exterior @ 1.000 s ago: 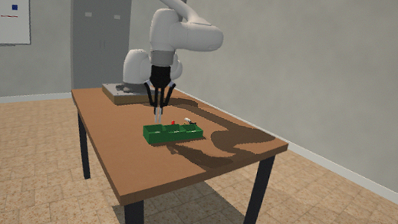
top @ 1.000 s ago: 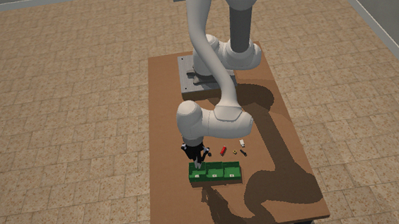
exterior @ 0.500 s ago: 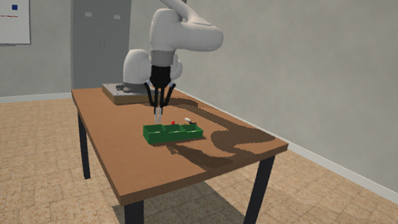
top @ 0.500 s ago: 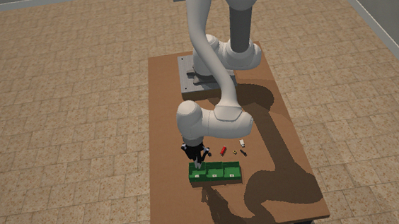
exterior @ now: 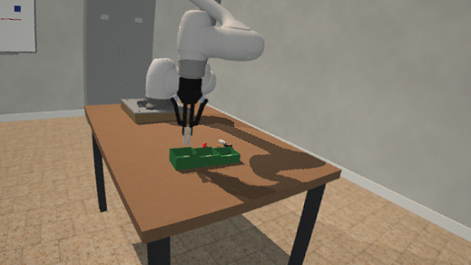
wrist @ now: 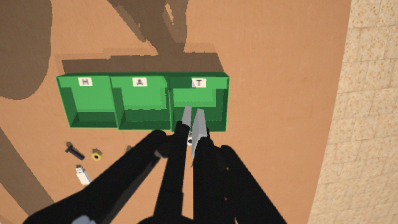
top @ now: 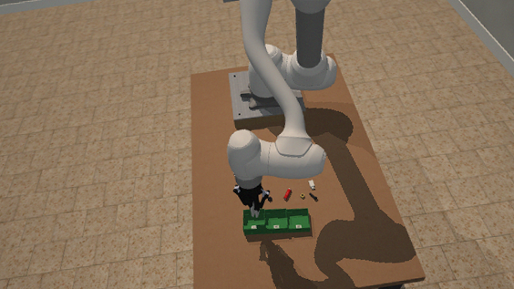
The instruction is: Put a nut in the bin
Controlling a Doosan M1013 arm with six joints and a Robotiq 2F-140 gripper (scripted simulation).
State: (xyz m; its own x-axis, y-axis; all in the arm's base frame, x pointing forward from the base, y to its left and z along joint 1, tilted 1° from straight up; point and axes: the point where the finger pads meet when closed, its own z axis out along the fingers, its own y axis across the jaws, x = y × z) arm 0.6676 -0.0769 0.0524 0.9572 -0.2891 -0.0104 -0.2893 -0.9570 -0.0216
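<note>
The green bin strip lies 1 cm ahead of my hand, 7 cm to the left of it and 8 cm below it. From my hand the other things lie so: red cylinder (12 cm behind, 13 cm to the left, 10 cm below); silver nut (8 cm behind, 1 cm to the left, 10 cm below); black nut (10 cm behind, 6 cm to the left, 10 cm below).
</note>
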